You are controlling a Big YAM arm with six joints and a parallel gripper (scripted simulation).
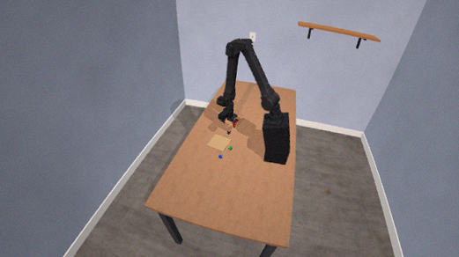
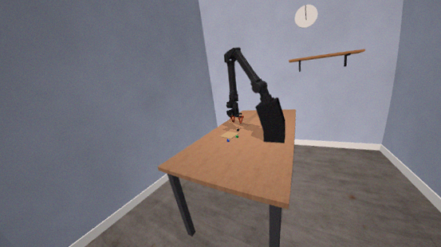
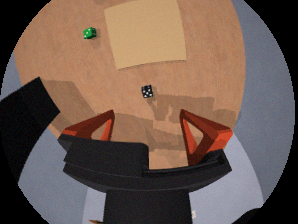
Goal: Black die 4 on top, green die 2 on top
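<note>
Now: the black die 80 mm below my hand. Round my hand: green die: 150 mm to the left, 90 mm behind, 80 mm below; then blue die: 250 mm to the left, 80 mm below, 60 mm behind; then tan mat: 130 mm to the left, 90 mm below, 20 mm ahead.
</note>
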